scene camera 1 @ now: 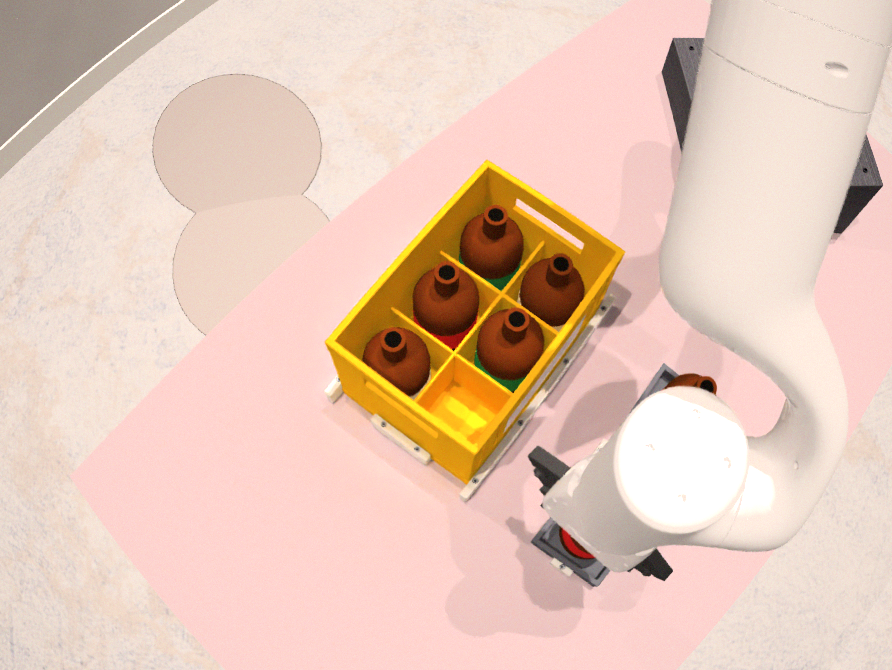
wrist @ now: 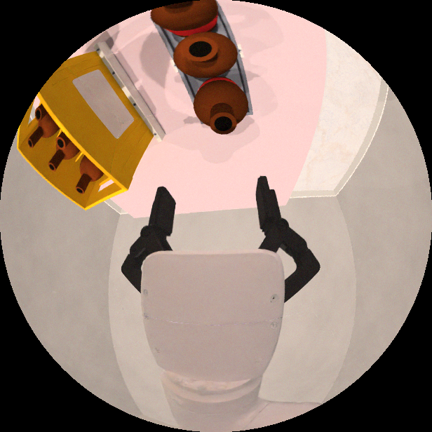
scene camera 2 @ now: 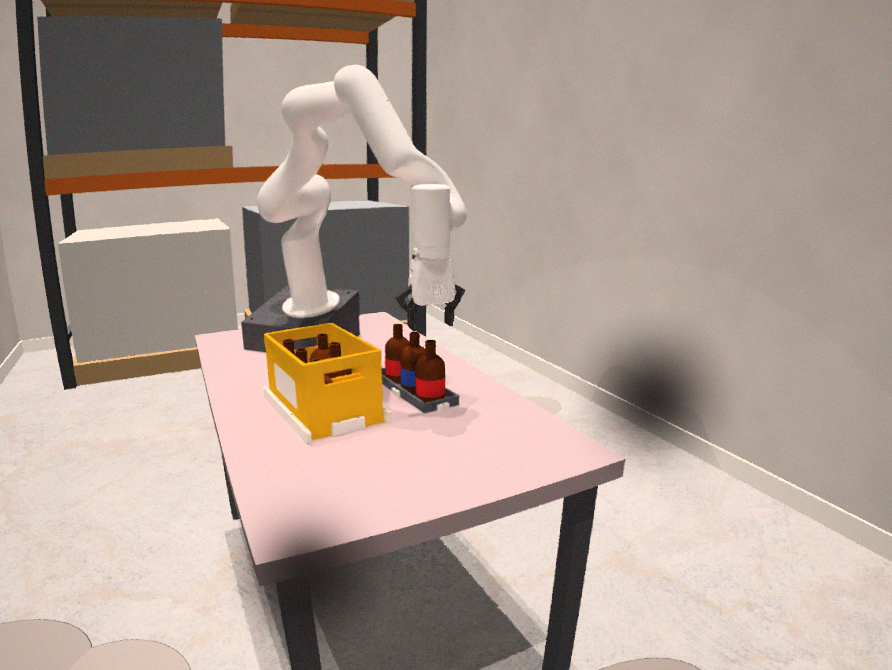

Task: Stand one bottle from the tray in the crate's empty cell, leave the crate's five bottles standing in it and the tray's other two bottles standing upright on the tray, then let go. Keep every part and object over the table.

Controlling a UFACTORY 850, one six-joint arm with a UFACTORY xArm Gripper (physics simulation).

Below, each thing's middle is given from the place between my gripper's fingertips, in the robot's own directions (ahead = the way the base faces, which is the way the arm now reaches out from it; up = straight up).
Scene:
Now: the blue-labelled bottle (scene camera 2: 409,356) 130 mm below my hand, 120 mm behind it and 30 mm to the left of it.

